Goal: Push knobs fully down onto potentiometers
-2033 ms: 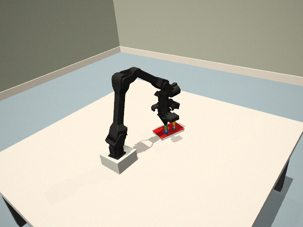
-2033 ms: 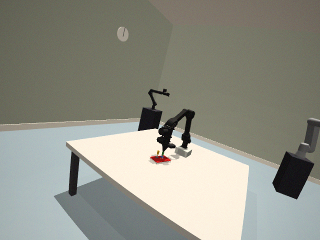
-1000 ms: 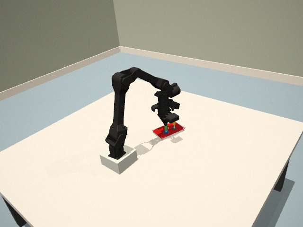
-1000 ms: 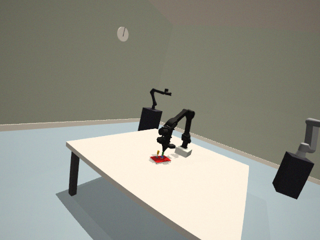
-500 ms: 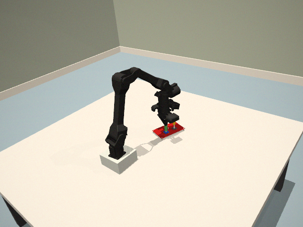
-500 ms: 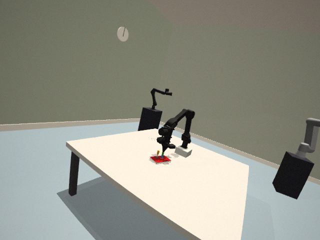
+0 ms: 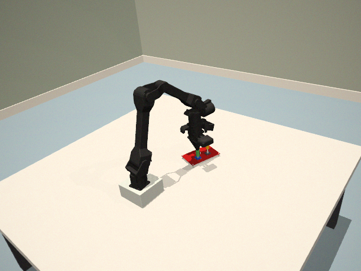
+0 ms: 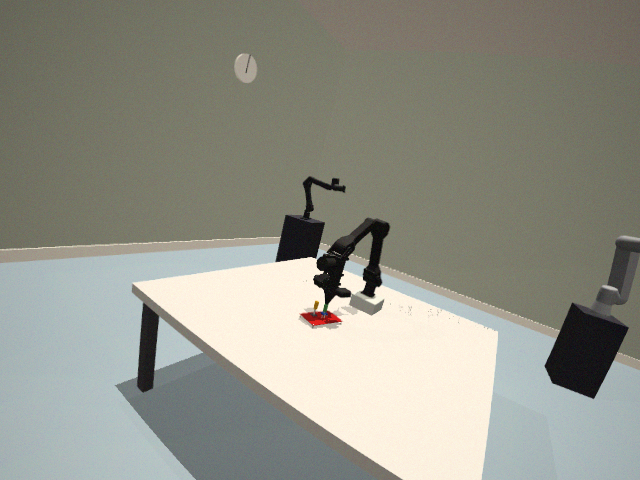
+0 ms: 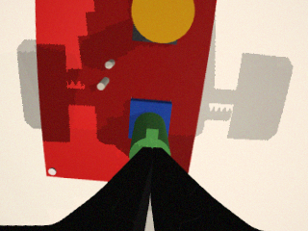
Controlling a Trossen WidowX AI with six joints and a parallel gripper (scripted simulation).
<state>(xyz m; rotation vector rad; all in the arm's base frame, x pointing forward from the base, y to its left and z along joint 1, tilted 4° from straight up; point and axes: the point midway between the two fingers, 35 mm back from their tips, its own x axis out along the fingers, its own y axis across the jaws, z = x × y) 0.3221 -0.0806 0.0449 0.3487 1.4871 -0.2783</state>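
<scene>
Now: gripper tip 1 cm above the green knob. Round my gripper tip: orange knob: 5 cm ahead, 2 cm to the right.
</scene>
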